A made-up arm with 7 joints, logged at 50 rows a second.
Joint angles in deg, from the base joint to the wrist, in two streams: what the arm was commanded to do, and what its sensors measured. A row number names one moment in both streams.
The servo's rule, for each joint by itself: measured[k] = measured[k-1] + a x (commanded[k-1-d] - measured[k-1]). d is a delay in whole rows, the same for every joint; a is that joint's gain. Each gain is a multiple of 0.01, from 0.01 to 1. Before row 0 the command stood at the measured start. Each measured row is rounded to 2 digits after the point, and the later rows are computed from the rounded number. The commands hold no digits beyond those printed.
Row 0, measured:
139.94, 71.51, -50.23, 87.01, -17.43, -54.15, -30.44
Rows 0 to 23, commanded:
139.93, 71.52, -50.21, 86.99, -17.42, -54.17, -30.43
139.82, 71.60, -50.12, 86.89, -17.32, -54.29, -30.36
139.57, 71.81, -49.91, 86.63, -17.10, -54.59, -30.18
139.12, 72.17, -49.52, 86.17, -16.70, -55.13, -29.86
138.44, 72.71, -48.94, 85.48, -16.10, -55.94, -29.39
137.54, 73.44, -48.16, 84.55, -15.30, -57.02, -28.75
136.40, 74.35, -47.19, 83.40, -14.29, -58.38, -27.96
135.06, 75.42, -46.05, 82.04, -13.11, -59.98, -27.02
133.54, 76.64, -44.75, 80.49, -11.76, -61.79, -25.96
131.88, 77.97, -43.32, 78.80, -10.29, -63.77, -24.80
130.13, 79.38, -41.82, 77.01, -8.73, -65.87, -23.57
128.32, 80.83, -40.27, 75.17, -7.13, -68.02, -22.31
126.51, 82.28, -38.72, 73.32, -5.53, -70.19, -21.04
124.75, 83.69, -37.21, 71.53, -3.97, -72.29, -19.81
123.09, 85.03, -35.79, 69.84, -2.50, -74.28, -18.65
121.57, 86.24, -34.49, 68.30, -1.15, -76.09, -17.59
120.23, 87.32, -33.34, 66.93, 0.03, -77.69, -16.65
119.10, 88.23, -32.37, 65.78, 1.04, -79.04, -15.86
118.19, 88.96, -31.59, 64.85, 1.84, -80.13, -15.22
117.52, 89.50, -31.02, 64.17, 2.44, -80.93, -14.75
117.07, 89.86, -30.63, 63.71, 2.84, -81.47, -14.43
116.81, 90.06, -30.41, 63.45, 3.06, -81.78, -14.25
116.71, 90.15, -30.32, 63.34, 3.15, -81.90, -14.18
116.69, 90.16, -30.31, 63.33, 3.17, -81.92, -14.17
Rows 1 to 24, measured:
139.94, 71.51, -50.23, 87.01, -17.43, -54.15, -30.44
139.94, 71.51, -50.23, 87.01, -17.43, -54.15, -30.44
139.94, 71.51, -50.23, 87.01, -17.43, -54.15, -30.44
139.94, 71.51, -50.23, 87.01, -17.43, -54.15, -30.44
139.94, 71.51, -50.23, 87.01, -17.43, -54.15, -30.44
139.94, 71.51, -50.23, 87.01, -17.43, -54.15, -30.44
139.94, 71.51, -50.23, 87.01, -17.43, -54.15, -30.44
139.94, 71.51, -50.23, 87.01, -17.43, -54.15, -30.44
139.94, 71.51, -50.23, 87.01, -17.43, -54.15, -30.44
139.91, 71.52, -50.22, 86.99, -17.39, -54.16, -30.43
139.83, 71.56, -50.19, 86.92, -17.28, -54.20, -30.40
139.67, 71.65, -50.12, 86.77, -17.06, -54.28, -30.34
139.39, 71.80, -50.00, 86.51, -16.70, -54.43, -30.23
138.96, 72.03, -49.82, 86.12, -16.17, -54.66, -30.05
138.37, 72.35, -49.56, 85.58, -15.46, -54.99, -29.80
137.61, 72.78, -49.21, 84.87, -14.57, -55.44, -29.47
136.67, 73.32, -48.76, 83.99, -13.50, -56.01, -29.05
135.57, 73.97, -48.22, 82.95, -12.28, -56.71, -28.54
134.32, 74.73, -47.58, 81.76, -10.93, -57.53, -27.94
132.94, 75.58, -46.85, 80.44, -9.49, -58.47, -27.26
131.46, 76.52, -46.04, 79.02, -7.99, -59.52, -26.51
129.92, 77.52, -45.16, 77.52, -6.46, -60.67, -25.71
128.35, 78.57, -44.22, 75.98, -4.96, -61.89, -24.86
126.79, 79.64, -43.25, 74.44, -3.51, -63.17, -23.99
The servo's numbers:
d 8
a 0.23 0.14 0.10 0.20 0.38 0.09 0.12

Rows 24 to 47, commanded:
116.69, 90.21, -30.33, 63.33, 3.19, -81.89, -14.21
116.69, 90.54, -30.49, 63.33, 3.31, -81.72, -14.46
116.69, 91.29, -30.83, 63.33, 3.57, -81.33, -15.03
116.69, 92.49, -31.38, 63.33, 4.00, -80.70, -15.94
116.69, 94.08, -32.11, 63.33, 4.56, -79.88, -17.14
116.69, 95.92, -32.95, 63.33, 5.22, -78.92, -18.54
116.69, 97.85, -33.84, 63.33, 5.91, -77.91, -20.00
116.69, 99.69, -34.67, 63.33, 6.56, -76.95, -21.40
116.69, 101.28, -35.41, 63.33, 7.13, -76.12, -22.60
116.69, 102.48, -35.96, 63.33, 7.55, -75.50, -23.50
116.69, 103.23, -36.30, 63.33, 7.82, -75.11, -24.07
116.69, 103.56, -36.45, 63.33, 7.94, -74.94, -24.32
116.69, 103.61, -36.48, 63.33, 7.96, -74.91, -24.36
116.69, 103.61, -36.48, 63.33, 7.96, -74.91, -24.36
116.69, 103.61, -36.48, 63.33, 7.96, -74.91, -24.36
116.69, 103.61, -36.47, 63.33, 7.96, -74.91, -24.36
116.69, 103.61, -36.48, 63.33, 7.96, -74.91, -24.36
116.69, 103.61, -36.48, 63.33, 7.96, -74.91, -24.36
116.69, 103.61, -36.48, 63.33, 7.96, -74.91, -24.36
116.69, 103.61, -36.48, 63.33, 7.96, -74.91, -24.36
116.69, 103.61, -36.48, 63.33, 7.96, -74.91, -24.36
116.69, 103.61, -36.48, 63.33, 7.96, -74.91, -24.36
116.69, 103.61, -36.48, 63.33, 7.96, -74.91, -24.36
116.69, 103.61, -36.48, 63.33, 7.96, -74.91, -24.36
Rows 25 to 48, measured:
125.28, 80.72, -42.26, 72.94, -2.16, -64.48, -23.11
123.86, 81.77, -41.27, 71.51, -0.94, -65.79, -22.24
122.56, 82.78, -40.30, 70.18, 0.12, -67.08, -21.40
121.40, 83.72, -39.37, 68.98, 1.00, -68.33, -20.60
120.40, 84.58, -38.50, 67.93, 1.70, -69.51, -19.86
119.57, 85.35, -37.69, 67.03, 2.22, -70.61, -19.19
118.91, 86.02, -36.95, 66.29, 2.57, -71.63, -18.59
118.40, 86.60, -36.29, 65.70, 2.80, -72.56, -18.06
118.01, 87.11, -35.69, 65.23, 2.95, -73.40, -17.60
117.71, 87.59, -35.17, 64.85, 3.09, -74.15, -17.22
117.48, 88.11, -34.74, 64.55, 3.27, -74.80, -16.96
117.30, 88.72, -34.40, 64.31, 3.55, -75.33, -16.84
117.16, 89.47, -34.17, 64.11, 3.93, -75.74, -16.88
117.05, 90.37, -34.05, 63.95, 4.42, -76.03, -17.08
116.97, 91.42, -34.03, 63.83, 4.99, -76.20, -17.43
116.91, 92.58, -34.09, 63.73, 5.59, -76.27, -17.91
116.86, 93.80, -34.22, 63.65, 6.18, -76.26, -18.47
116.82, 95.02, -34.39, 63.59, 6.70, -76.19, -19.07
116.79, 96.17, -34.58, 63.54, 7.13, -76.09, -19.67
116.77, 97.20, -34.77, 63.50, 7.44, -75.99, -20.23
116.75, 98.10, -34.94, 63.47, 7.64, -75.89, -20.73
116.74, 98.87, -35.09, 63.44, 7.76, -75.80, -21.17
116.73, 99.53, -35.23, 63.42, 7.84, -75.72, -21.55
116.72, 100.10, -35.35, 63.40, 7.89, -75.65, -21.89

